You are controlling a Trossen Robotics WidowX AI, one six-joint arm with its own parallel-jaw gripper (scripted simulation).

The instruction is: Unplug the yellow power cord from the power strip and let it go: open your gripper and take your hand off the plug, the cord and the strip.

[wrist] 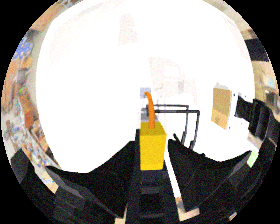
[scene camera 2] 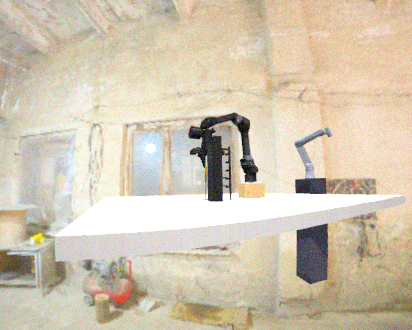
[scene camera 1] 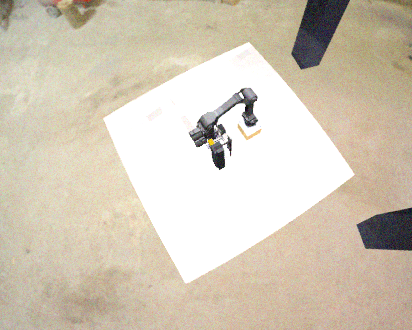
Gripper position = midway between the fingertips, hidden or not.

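Observation:
There is a yellow plug (wrist: 152, 141) that I can see, and with it I see my gripper (wrist: 151, 143).

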